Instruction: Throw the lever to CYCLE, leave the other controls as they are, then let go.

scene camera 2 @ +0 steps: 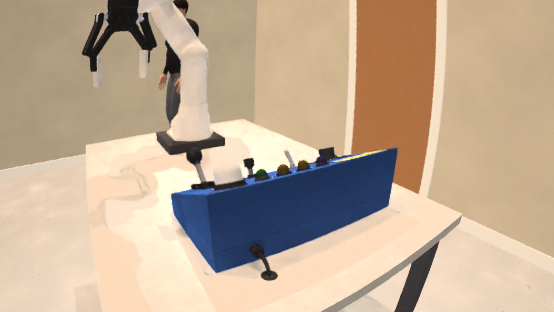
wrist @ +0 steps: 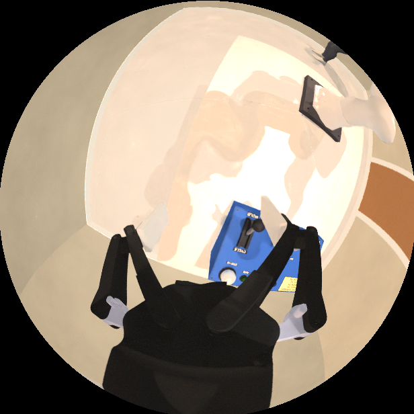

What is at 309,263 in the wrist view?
My gripper.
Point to a blue control box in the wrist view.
234,256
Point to a blue control box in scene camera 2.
234,221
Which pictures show my gripper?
Scene camera 2 and the wrist view: all of them.
